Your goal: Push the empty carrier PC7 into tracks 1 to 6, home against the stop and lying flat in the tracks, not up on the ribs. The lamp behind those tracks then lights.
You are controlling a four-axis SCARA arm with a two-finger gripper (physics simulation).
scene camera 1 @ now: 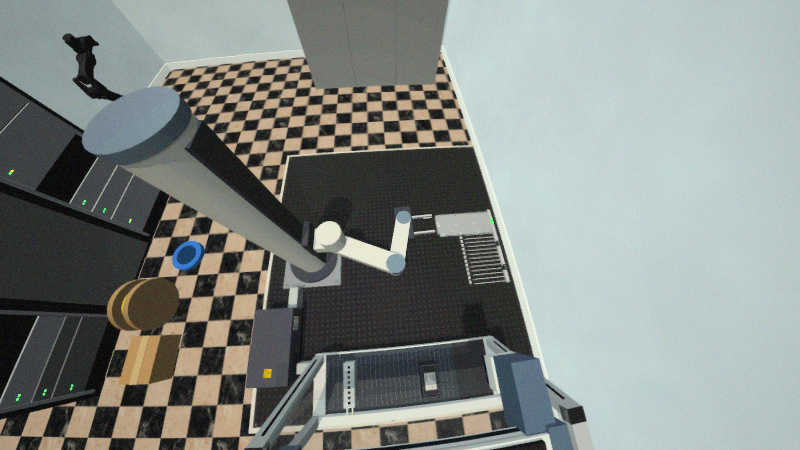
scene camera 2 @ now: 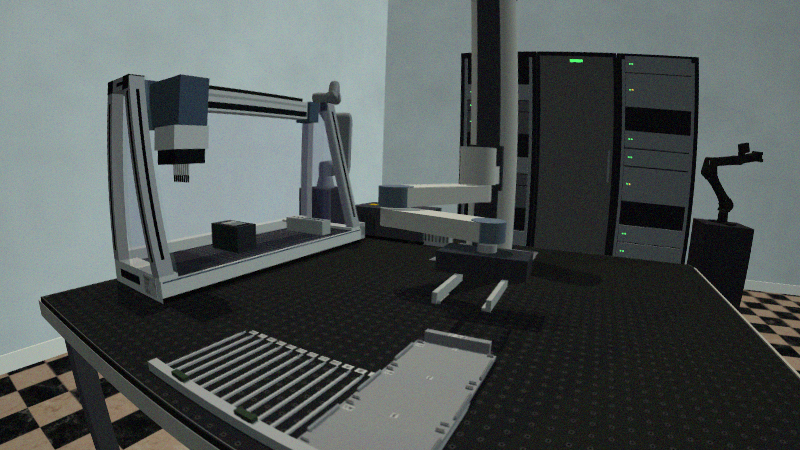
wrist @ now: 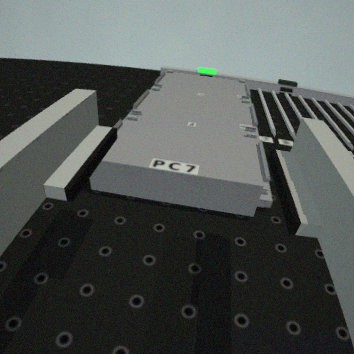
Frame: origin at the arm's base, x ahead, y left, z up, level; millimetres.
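Seen in the pictures: gripper, fingertip midpoint: (scene camera 1: 433,223) (scene camera 2: 460,302) (wrist: 194,124); arm's base at its link origin: (scene camera 1: 314,259).
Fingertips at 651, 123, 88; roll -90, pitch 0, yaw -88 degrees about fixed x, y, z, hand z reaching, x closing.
Offsets run from my fingertips to a thing's top centre, as dx, dy, dz. "*": to the spot under its first point.
The carrier PC7 @(+193, +12, -45) (scene camera 1: 464,225) (scene camera 2: 413,386) (wrist: 175,142) is a light grey tray with a raised near wall and a PC7 label. It looks flat, and its far end is at the stop rail (scene camera 1: 506,276) (scene camera 2: 209,395) (wrist: 320,92). It covers the tracks beneath it; bare ribs show beside it. The lamp @(+357, +12, -53) (scene camera 1: 491,221) (wrist: 207,71) behind the carrier is lit green. My gripper (scene camera 1: 433,223) (scene camera 2: 462,303) (wrist: 194,124) is shut with nothing between its two spaced fingers. It hangs above the table, short of the carrier's near wall; in scene camera 2 a gap shows between them.
A gantry machine (scene camera 1: 363,419) (scene camera 2: 246,274) stands on the table, with a dark box @(* -124, -695, +45) (scene camera 1: 429,380) (scene camera 2: 233,236) and a light block @(* -444, -694, +19) (scene camera 1: 349,386) (scene camera 2: 308,225) on its bed. A dark grey case @(* -765, -529, +40) (scene camera 1: 271,347) lies near the arm's column (scene camera 1: 223,195) (scene camera 2: 507,123).
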